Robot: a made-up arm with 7 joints. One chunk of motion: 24 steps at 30 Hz.
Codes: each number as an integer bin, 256 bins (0 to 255) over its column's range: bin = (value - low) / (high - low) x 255, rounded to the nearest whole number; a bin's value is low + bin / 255 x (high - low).
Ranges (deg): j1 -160..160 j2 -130..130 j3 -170.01..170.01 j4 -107..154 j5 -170.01..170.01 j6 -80.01..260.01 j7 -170.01..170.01
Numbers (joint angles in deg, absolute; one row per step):
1: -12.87 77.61 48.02 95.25 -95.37 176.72 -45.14
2: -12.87 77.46 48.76 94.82 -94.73 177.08 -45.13
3: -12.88 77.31 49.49 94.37 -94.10 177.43 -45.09
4: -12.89 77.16 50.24 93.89 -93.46 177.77 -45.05
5: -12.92 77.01 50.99 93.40 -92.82 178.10 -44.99
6: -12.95 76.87 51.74 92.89 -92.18 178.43 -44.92
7: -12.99 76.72 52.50 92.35 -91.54 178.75 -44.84
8: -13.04 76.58 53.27 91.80 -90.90 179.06 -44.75
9: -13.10 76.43 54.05 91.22 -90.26 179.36 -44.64
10: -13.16 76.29 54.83 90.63 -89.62 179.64 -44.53
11: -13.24 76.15 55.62 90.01 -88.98 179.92 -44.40
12: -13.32 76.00 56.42 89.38 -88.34 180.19 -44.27
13: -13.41 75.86 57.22 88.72 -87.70 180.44 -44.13
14: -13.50 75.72 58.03 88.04 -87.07 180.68 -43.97
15: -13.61 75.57 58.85 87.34 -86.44 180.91 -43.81
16: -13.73 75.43 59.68 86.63 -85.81 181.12 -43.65
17: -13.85 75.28 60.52 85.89 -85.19 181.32 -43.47
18: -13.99 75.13 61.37 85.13 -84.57 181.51 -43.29
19: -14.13 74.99 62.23 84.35 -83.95 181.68 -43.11
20: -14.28 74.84 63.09 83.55 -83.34 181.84 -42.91
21: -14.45 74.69 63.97 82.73 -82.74 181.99 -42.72
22: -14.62 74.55 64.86 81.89 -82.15 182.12 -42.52
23: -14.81 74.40 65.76 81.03 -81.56 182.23 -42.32
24: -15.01 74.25 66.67 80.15 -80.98 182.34 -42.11
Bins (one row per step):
1: 117 204 164 198 56 193 94
2: 117 203 164 197 56 193 94
3: 117 203 165 197 57 193 94
4: 117 203 165 196 57 193 94
5: 117 203 166 196 58 194 94
6: 117 203 166 195 58 194 94
7: 117 203 167 195 59 194 94
8: 117 203 167 194 59 194 94
9: 117 202 168 194 60 195 94
10: 117 202 169 193 60 195 94
11: 117 202 169 192 61 195 94
12: 117 202 170 192 61 195 94
13: 117 202 170 191 62 195 94
14: 117 202 171 191 62 196 95
15: 117 202 172 190 63 196 95
16: 117 201 172 189 63 196 95
17: 116 201 173 188 64 196 95
18: 116 201 174 188 64 196 95
19: 116 201 174 187 65 196 95
20: 116 201 175 186 65 196 95
21: 116 201 175 185 65 196 95
22: 116 201 176 185 66 197 96
23: 116 200 177 184 66 197 96
24: 116 200 177 183 67 197 96

